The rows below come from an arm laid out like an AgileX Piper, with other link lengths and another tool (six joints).
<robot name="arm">
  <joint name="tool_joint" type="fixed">
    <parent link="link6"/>
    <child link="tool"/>
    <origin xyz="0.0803 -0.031 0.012" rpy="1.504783 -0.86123 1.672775"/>
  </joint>
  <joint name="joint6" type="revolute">
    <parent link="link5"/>
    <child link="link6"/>
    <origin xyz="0.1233 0 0.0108"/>
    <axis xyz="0.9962 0 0.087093"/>
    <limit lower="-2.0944" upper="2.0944"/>
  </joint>
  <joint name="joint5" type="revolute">
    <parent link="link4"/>
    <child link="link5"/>
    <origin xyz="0 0 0"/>
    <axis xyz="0 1 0"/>
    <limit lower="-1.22" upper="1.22"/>
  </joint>
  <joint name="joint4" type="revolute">
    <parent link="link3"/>
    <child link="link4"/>
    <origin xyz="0.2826 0 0.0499"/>
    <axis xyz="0.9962 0 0.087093"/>
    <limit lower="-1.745" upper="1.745"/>
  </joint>
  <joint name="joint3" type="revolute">
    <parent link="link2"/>
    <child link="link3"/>
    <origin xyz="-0.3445 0 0.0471"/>
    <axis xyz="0 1 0"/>
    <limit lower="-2.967" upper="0"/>
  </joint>
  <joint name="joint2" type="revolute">
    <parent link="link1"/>
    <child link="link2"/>
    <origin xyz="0 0 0"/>
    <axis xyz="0 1 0"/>
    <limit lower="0" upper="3.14"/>
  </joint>
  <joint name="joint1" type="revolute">
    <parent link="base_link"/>
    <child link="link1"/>
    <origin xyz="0 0 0.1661"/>
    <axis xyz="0 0 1"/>
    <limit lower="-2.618" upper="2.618"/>
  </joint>
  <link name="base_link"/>
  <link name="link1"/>
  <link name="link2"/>
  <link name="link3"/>
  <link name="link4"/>
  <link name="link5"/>
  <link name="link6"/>
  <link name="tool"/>
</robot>
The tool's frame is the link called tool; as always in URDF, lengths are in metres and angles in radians.
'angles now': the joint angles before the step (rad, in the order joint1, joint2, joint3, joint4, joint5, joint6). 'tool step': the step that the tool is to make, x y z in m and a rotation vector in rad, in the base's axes. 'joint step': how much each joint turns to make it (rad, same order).
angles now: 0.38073 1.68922 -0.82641 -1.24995 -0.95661 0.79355
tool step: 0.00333 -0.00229 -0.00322 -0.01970 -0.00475 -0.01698
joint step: -0.00001 0.00001 -0.00001 0.00155 0.02573 -0.00681
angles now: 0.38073 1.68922 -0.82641 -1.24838 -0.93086 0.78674
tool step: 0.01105 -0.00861 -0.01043 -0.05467 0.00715 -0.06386
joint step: 0.00001 0.00001 0.00001 0.01039 0.08373 -0.00001
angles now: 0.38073 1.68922 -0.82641 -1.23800 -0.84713 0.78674
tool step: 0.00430 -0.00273 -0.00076 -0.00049 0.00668 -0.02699
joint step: 0.00001 0.00002 0.00000 0.02036 0.01896 -0.00001
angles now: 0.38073 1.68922 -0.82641 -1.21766 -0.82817 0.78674
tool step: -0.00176 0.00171 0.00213 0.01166 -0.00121 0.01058
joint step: 0.00001 0.00000 0.00001 0.00002 -0.01578 -0.00001
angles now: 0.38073 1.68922 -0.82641 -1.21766 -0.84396 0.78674
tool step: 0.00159 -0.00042 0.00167 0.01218 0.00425 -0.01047
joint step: 0.00001 0.00002 0.00000 0.01655 -0.00165 -0.00002
